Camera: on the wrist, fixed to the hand. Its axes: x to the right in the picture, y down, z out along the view.
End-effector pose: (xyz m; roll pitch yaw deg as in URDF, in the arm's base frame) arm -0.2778 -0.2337 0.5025 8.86 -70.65 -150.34
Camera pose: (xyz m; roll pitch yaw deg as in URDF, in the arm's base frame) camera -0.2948 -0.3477 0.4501 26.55 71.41 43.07
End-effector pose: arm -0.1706 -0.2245 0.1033 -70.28 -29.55 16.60
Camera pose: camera -0.1237 -0.2793 -0.0008 94.03 25.60 -161.18
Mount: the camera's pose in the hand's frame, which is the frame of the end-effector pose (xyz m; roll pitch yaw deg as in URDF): -0.0259 0.0766 -0.0975 22.74 0.56 -175.62
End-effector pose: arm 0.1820 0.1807 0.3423 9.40 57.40 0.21
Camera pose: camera 0.0972 0.2719 0.3190 7.00 -55.90 -172.23
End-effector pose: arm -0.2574 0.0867 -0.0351 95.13 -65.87 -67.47
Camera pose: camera -0.2078 0.2027 -0.0240 -75.01 70.16 109.73
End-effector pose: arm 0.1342 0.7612 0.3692 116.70 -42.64 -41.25
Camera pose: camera 0.0975 0.8635 0.4342 -96.48 46.25 135.18
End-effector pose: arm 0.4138 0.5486 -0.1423 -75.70 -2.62 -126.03
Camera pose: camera 0.3653 0.6103 -0.2417 98.43 -1.49 55.59
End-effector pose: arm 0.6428 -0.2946 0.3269 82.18 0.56 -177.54
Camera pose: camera 0.6727 -0.4004 0.3898 -59.46 3.86 2.50
